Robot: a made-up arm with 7 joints.
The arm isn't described. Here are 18 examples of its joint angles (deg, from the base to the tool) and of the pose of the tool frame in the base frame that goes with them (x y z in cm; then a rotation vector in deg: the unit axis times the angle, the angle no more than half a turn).
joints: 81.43 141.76 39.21 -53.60 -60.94 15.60 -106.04
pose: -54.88 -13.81 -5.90 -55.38 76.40 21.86
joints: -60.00 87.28 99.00 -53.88 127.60 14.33 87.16
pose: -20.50 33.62 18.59 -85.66 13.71 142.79
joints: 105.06 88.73 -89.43 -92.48 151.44 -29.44 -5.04
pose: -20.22 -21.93 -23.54 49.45 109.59 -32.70
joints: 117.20 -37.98 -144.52 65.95 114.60 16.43 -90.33
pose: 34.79 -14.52 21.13 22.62 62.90 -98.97
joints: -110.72 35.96 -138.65 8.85 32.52 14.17 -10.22
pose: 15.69 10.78 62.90 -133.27 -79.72 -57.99
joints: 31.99 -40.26 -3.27 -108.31 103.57 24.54 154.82
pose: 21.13 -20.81 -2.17 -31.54 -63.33 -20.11
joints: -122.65 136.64 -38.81 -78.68 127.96 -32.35 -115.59
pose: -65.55 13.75 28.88 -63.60 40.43 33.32
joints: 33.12 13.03 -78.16 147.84 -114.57 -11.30 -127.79
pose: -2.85 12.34 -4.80 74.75 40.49 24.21
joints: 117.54 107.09 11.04 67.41 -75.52 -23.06 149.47
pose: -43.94 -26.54 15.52 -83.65 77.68 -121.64
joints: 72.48 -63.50 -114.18 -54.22 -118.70 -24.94 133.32
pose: -1.72 -24.87 29.13 -7.94 86.91 -93.88
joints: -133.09 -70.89 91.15 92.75 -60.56 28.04 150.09
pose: -12.64 37.24 10.66 24.99 121.08 78.87
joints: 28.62 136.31 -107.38 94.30 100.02 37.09 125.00
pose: -54.81 -15.34 -2.24 -76.79 -55.21 -104.73
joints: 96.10 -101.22 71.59 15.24 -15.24 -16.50 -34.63
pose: -14.27 -33.29 51.12 -140.73 -1.93 -101.22
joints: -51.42 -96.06 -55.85 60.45 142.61 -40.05 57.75
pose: 0.82 7.93 -0.35 83.42 -4.89 103.56
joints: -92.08 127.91 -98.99 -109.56 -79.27 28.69 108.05
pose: -44.46 27.63 23.36 -30.76 -31.47 44.67
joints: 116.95 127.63 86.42 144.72 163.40 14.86 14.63
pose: -53.57 -20.13 -9.04 30.38 151.95 -60.55
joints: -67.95 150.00 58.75 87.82 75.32 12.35 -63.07
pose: -42.56 39.85 30.22 -46.63 -150.33 -60.46
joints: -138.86 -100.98 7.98 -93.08 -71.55 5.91 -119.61
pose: -28.03 37.31 8.01 74.37 -66.85 111.60
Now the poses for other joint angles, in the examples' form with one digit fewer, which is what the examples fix.
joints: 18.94 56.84 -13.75 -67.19 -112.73 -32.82 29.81
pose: 2.5 26.6 -7.2 -101.8 -47.9 -64.2
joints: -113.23 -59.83 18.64 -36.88 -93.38 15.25 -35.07
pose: 12.1 23.8 -2.1 40.4 58.1 -86.7
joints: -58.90 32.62 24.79 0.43 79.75 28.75 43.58
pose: -11.3 38.9 11.1 -6.4 24.6 121.8
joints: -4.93 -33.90 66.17 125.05 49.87 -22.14 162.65
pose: 14.2 -27.8 -14.8 -41.1 -11.8 -34.1
